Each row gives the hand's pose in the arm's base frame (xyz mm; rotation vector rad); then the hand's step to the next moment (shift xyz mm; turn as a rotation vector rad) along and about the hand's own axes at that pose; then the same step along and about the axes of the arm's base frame.
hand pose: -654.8 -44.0 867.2 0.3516 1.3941 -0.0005
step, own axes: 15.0 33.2 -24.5 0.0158 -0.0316 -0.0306
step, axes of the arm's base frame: -13.9 40.5 -9.6 -0.0330 -0.0193 -0.0269
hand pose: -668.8 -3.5 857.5 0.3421 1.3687 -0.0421
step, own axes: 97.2 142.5 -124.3 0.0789 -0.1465 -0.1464
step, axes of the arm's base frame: -65.6 184.5 -82.8 -0.1561 -0.0873 -0.1309
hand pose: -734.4 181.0 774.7 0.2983 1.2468 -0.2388
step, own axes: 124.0 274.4 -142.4 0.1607 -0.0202 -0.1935
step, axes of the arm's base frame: 3.2 304.9 -134.1 -0.1308 0.0462 -0.2108
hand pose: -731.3 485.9 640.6 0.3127 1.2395 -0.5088
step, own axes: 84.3 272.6 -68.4 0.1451 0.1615 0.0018
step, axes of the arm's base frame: 107.9 248.1 -113.5 0.1209 0.1074 -0.1449
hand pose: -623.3 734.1 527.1 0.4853 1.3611 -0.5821
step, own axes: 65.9 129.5 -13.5 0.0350 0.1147 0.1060
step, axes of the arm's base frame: 80.1 100.9 -68.6 0.1579 0.0171 -0.0199
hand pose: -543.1 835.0 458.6 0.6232 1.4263 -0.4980
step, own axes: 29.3 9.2 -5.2 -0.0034 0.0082 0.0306
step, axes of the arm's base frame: 4.8 11.8 -28.4 0.0280 -0.0143 0.0053
